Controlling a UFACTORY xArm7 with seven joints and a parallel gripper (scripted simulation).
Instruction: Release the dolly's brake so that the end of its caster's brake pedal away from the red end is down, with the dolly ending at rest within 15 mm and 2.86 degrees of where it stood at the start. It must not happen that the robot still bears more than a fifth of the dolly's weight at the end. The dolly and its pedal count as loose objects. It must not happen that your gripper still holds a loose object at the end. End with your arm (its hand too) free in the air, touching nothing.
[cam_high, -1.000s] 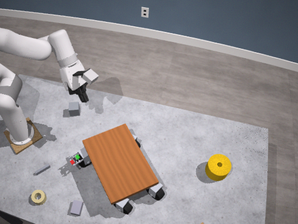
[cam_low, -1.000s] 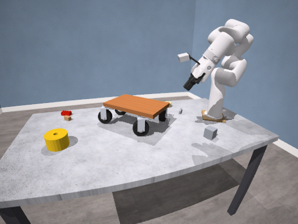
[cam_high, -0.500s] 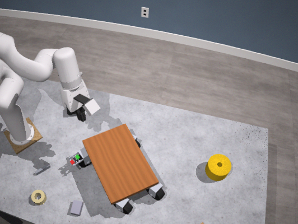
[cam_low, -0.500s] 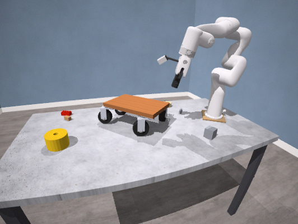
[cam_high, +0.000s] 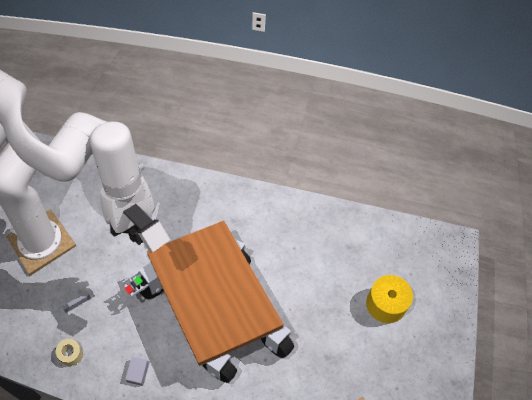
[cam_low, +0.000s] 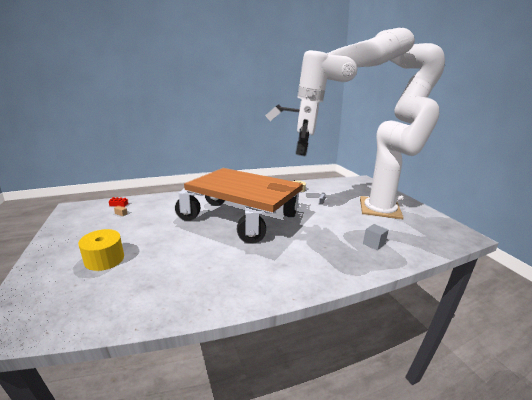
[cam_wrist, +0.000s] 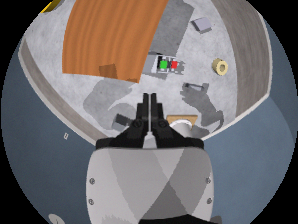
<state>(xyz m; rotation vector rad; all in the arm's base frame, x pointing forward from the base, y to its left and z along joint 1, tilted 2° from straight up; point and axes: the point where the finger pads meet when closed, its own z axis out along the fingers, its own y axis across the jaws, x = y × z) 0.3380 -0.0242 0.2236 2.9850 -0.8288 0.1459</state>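
The brake pedal lies 10 mm behind my hand, 50 mm to the right of it and 150 mm below it. Round my hand: grey bar: 160 mm behind, 120 mm to the right, 220 mm below; then flat grey block: 50 mm ahead, 230 mm to the right, 220 mm below; then grey cube: 140 mm behind, 230 mm to the left, 210 mm below.
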